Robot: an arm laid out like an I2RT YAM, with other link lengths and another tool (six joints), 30 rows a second.
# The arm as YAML. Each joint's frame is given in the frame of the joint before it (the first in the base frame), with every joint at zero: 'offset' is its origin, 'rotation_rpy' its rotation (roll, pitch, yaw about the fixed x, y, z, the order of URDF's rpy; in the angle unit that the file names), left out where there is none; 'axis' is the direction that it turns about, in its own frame. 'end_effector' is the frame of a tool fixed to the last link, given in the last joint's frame.
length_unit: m
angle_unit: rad
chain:
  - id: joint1
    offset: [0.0, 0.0, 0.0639]
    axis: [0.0, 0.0, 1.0]
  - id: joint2
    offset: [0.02, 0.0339, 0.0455]
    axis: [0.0, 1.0, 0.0]
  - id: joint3
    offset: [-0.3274, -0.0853, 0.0]
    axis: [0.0, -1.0, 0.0]
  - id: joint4
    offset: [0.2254, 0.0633, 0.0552]
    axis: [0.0, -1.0, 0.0]
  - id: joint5
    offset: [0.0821, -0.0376, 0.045]
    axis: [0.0, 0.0, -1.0]
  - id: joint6
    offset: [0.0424, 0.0, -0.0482]
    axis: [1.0, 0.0, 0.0]
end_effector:
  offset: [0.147, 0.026, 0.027]
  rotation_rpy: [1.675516, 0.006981, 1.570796]
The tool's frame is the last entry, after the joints.
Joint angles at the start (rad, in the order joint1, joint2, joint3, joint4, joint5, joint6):
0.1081, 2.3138, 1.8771, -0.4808, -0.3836, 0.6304
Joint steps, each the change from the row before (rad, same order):
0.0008, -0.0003, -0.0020, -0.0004, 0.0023, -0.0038
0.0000, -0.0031, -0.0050, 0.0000, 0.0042, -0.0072
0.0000, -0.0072, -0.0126, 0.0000, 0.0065, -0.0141
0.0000, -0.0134, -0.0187, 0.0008, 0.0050, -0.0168
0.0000, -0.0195, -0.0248, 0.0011, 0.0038, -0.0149
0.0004, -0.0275, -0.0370, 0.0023, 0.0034, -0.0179
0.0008, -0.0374, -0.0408, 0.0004, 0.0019, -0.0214
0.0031, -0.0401, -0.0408, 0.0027, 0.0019, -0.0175
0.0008, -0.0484, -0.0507, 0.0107, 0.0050, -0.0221
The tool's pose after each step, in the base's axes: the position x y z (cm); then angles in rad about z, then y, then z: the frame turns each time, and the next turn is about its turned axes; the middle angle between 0 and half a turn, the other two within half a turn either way. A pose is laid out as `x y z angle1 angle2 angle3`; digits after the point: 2 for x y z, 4 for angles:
64.18 12.01 12.19 0.8372 2.4462 2.7532
64.08 11.95 12.16 0.8327 2.4505 2.7437
63.80 11.85 12.07 0.8275 2.4594 2.7285
63.37 11.78 12.14 0.8232 2.4670 2.7108
62.78 11.70 12.34 0.8205 2.4736 2.6958
61.89 11.63 12.56 0.8209 2.4825 2.6812
60.81 11.60 13.18 0.8199 2.4878 2.6599
59.73 11.70 13.95 0.8173 2.4889 2.6373
58.53 11.60 14.88 0.8021 2.4870 2.5999

